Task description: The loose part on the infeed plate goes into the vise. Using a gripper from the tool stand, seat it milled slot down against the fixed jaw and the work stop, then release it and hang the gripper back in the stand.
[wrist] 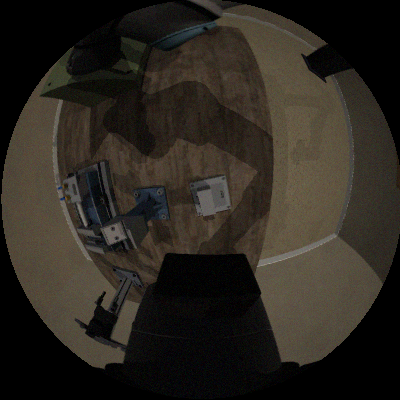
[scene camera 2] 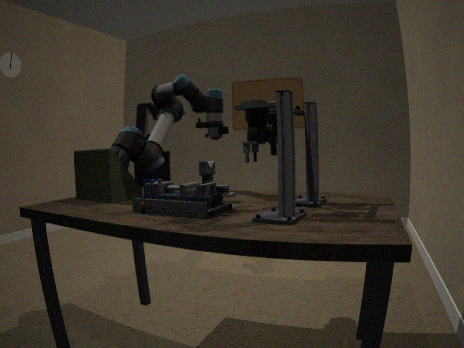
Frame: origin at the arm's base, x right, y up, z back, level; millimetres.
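Seen in the pictures: end effector, tool point: (scene camera 2: 215, 137); arm's base, origin of the base link: (scene camera 2: 112, 168).
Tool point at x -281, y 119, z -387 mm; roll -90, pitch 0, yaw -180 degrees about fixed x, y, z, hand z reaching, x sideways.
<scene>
Offsets run from my tool point to a thing's top centre. "*": to the spot under its first point.
The loose part {dz -19, dx -13, dy -212 mm} (wrist: 205, 200) is a light block lying on the pale infeed plate {dz -15, dx -26, dy -251 mm} (wrist: 222, 188) in the wrist view; its slot cannot be made out. The vise {dz -74, dx +352, dy -160 mm} (scene camera 2: 172, 206) (wrist: 95, 200) stands on the table, with no part seen between its jaws. The arm's tool changer (scene camera 2: 215, 133) hangs above the table with no gripper on it. The tool stand (scene camera 2: 286, 155) (wrist: 120, 296) holds dark grippers. A hanging gripper (scene camera 2: 251, 159) shows two fingers apart, with nothing between them. Another is partly hidden behind the stand's post.
A post with a notched head {* dz -63, dx +164, dy -122 mm} (scene camera 2: 207, 167) (wrist: 115, 233) on a blue base {* dz -33, dx +101, dy -249 mm} (wrist: 161, 201) stands between the vise and the infeed plate. A green block (scene camera 2: 92, 175) (wrist: 95, 85) stands at the arm's base. An orange panel (scene camera 2: 260, 89) is behind the stand.
</scene>
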